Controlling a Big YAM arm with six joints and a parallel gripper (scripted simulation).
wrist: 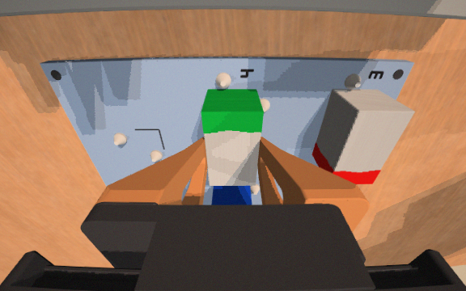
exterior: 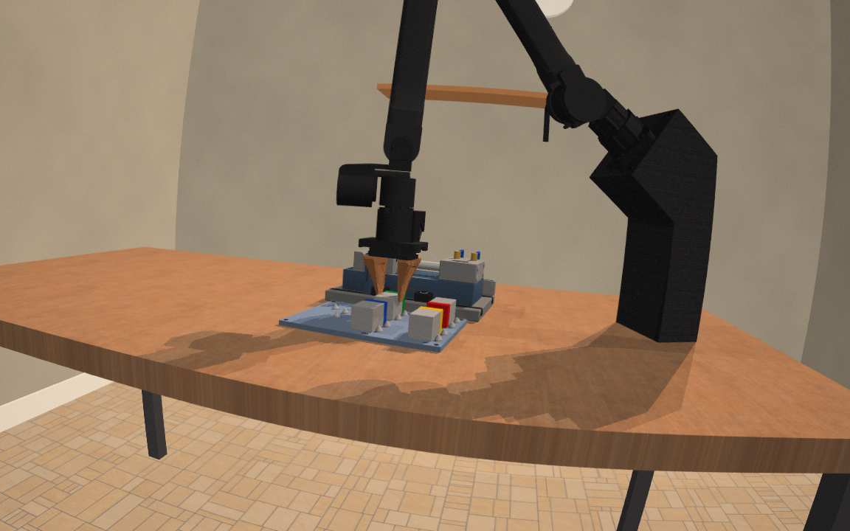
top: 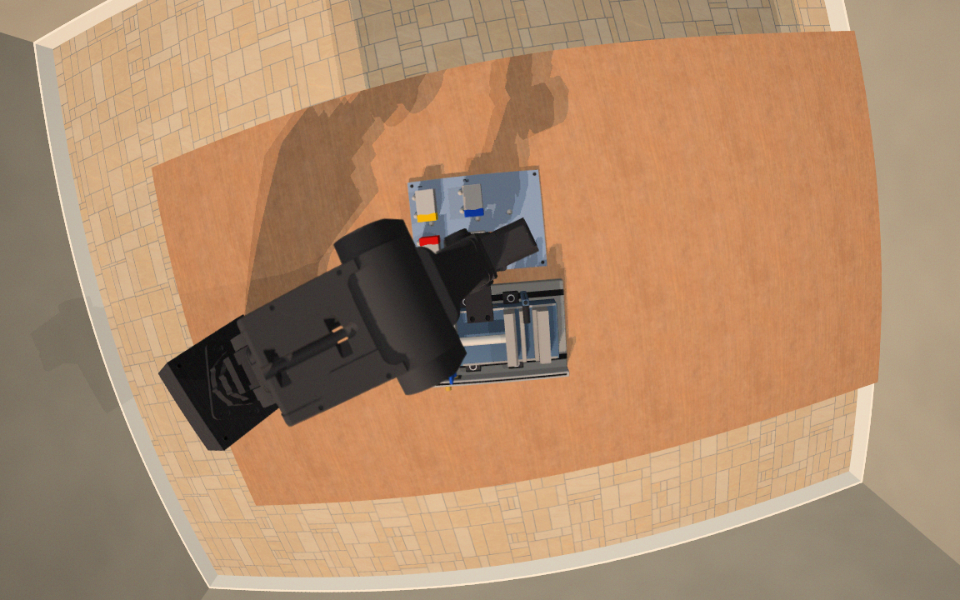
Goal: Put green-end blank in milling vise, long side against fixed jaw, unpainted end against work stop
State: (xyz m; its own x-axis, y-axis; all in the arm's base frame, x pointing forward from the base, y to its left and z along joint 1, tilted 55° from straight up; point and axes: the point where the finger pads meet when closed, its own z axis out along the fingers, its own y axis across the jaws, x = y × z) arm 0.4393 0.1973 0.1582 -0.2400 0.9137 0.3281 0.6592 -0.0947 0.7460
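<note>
The green-ended blank lies 20 mm below my hand. Round my hand: blue-ended blank (90 mm to the left, 30 mm behind, 20 mm below); then red-ended blank (80 mm behind, 30 mm to the right, 20 mm below); then blue pin plate (40 mm to the left, 40 mm below, 10 mm behind).
</note>
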